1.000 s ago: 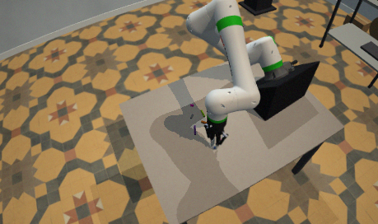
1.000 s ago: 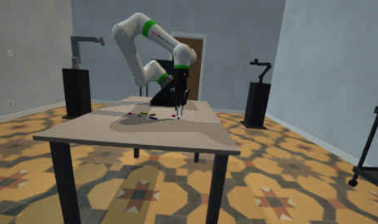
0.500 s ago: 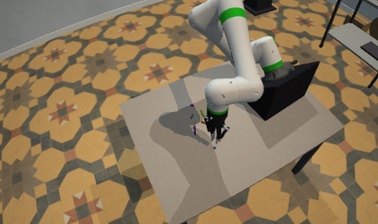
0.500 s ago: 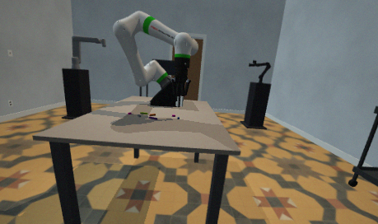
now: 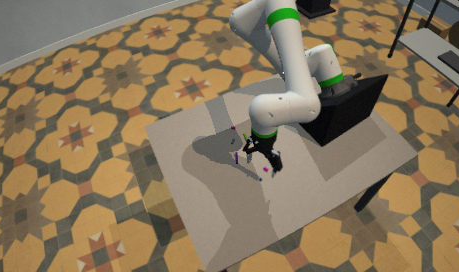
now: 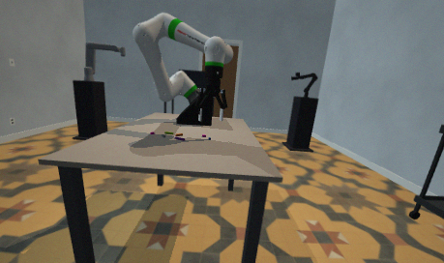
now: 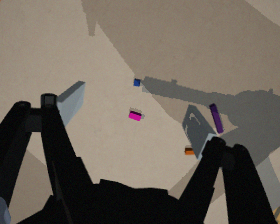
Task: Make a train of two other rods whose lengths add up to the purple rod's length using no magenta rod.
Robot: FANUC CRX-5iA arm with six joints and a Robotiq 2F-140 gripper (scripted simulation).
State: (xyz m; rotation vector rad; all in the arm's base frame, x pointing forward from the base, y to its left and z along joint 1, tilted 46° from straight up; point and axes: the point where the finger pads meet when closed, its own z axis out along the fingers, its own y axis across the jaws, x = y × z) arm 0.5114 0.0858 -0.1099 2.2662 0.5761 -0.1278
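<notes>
The lime rod lies 240 mm to the right of my hand, 120 mm below it and 60 mm behind it. Also, from my hand: orange rod: 180 mm to the right, 120 mm below, 30 mm behind; then blue rod: 120 mm below; then purple rod: 160 mm to the right, 120 mm below, 40 mm ahead.
</notes>
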